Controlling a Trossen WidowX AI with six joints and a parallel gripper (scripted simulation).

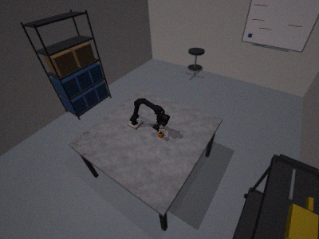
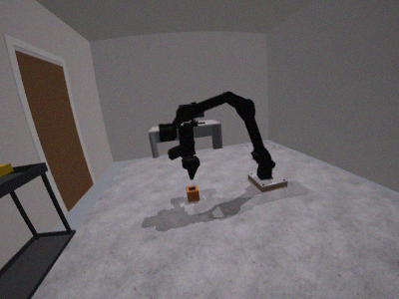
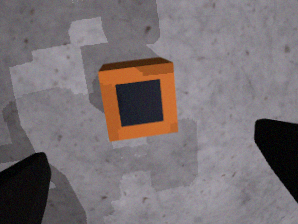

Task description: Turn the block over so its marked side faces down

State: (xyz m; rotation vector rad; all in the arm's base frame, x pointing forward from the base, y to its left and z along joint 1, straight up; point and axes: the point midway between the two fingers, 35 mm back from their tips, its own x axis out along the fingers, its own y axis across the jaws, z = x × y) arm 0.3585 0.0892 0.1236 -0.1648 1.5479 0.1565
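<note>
My gripper tip is 8 cm above the orange block.
</note>
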